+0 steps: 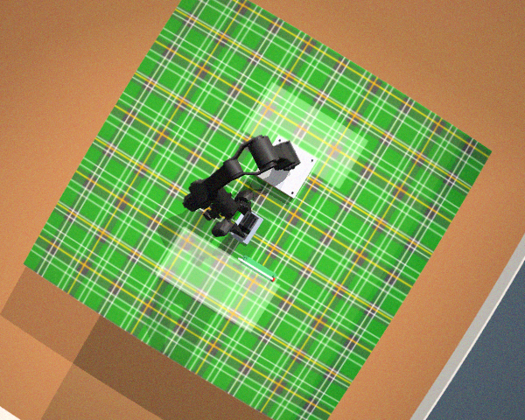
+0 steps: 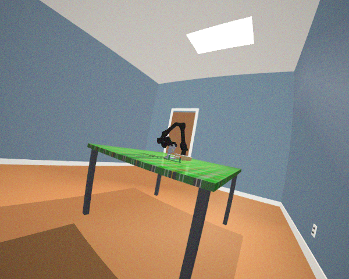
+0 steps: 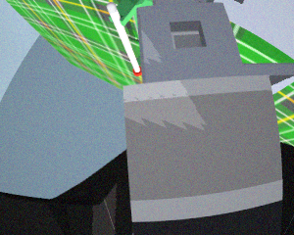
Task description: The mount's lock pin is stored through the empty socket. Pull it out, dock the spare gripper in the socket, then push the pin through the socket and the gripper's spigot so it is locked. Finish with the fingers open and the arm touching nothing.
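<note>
My gripper tip is now 1 cm to the left of the spare gripper. From my gripper tip the other things lie so: green translucent block (12 cm ahead, 9 cm to the left, 10 cm below); socket (1 cm ahead, 2 cm to the right, 7 cm below).
</note>
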